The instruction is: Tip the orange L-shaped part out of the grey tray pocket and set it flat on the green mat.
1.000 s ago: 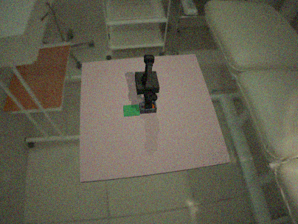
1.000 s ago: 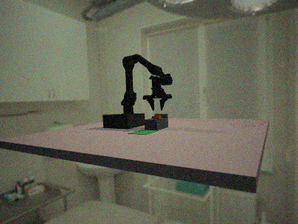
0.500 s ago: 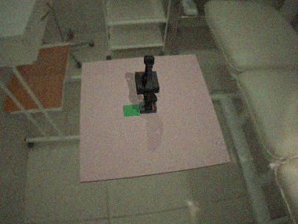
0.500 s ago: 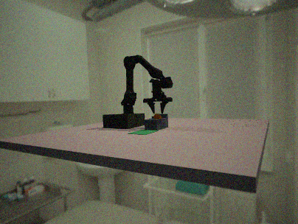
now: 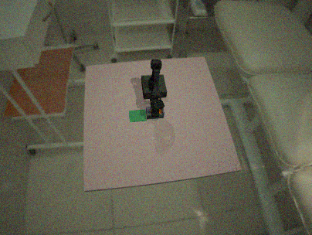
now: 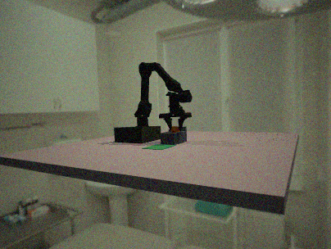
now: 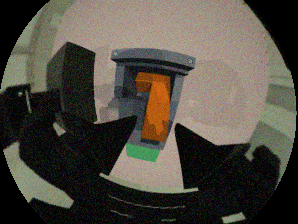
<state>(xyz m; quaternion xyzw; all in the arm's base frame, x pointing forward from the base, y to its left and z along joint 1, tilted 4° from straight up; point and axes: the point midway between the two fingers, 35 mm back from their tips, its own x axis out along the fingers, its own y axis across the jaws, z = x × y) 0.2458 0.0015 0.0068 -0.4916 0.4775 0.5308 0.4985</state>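
The orange L-shaped part is 20 mm behind my gripper tip, 30 mm to the left of it and 30 mm below it. The rest, counted from my gripper tip: green mat (10 mm behind, 150 mm to the right, 90 mm below).
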